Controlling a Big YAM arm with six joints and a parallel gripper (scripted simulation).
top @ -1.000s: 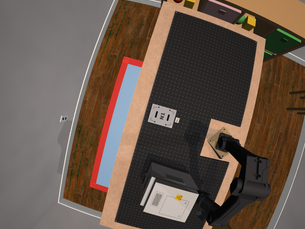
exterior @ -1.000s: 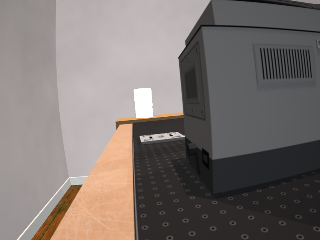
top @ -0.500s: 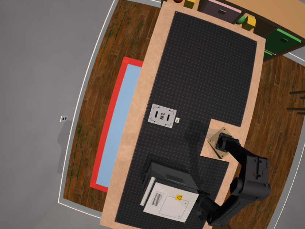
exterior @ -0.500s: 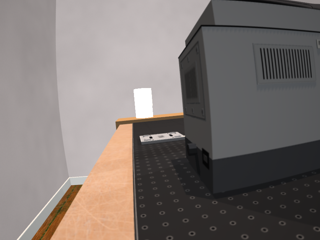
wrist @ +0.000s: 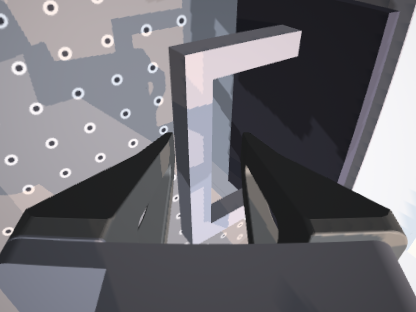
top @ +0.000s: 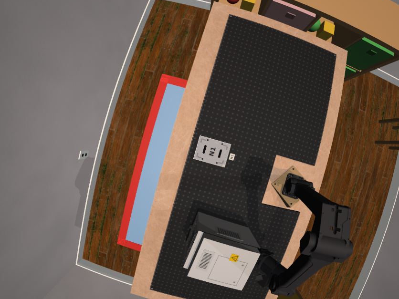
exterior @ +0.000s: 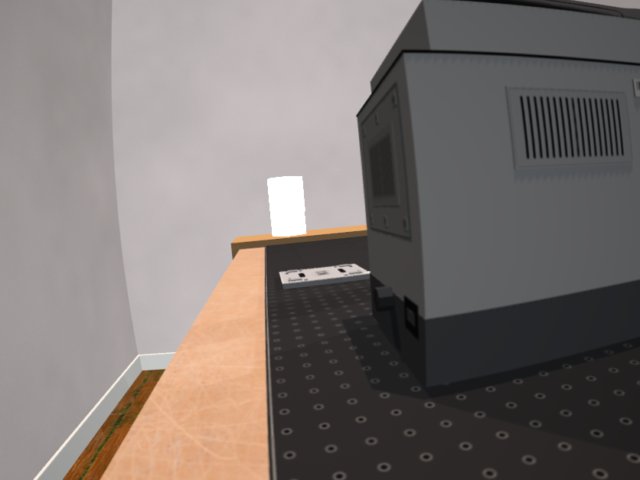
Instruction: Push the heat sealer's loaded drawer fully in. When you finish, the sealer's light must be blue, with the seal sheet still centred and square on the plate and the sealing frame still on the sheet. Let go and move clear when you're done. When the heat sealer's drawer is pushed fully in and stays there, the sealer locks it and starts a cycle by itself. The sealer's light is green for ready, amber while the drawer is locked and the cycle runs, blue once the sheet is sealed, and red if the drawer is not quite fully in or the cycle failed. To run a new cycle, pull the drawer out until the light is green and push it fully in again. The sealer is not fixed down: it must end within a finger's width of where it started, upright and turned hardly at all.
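Now: hand 120 mm short of the plate.
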